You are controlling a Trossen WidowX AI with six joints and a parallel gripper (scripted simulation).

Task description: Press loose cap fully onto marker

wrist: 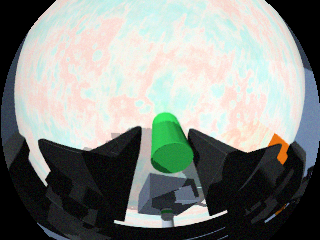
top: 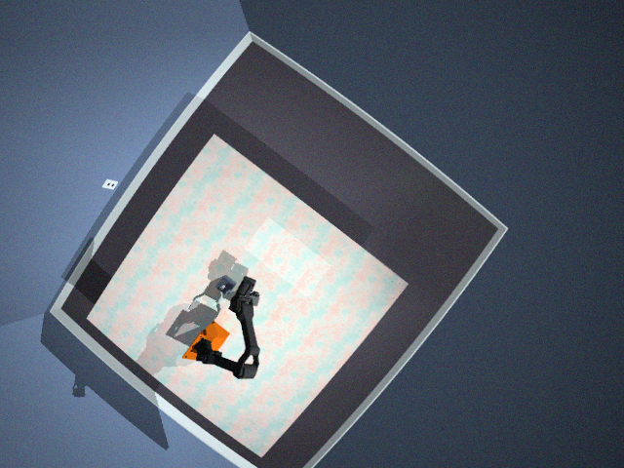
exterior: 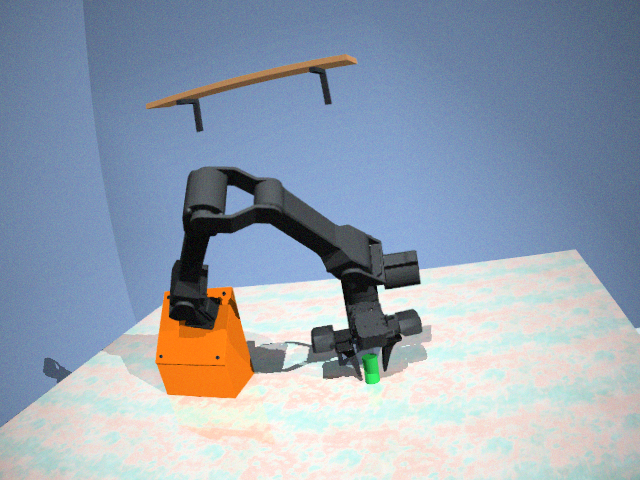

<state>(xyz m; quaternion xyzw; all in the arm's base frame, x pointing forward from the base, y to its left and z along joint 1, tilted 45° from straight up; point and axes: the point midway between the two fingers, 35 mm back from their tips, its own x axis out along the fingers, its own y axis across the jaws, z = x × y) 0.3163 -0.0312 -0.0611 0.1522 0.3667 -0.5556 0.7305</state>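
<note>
Now: gripper tip 11 cm to the right of the grey holder block and 6 cm past it. Round my gripper tip: green cap (1 cm above).
</note>
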